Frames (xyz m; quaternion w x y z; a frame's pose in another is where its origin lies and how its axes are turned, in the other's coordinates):
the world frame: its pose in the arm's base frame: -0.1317 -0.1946 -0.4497 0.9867 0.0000 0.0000 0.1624
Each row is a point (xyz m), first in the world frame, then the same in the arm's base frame.
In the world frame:
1: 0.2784 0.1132 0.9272
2: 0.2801 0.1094 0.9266
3: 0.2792 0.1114 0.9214
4: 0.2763 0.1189 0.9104
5: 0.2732 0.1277 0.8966
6: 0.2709 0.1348 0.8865
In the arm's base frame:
1: 0.0957 0.0019 0.4775
2: 0.0986 -0.0012 0.4769
3: 0.0971 0.0004 0.4717
4: 0.0919 0.0066 0.4607
5: 0.0862 0.0139 0.4469
6: 0.0817 0.0199 0.4368

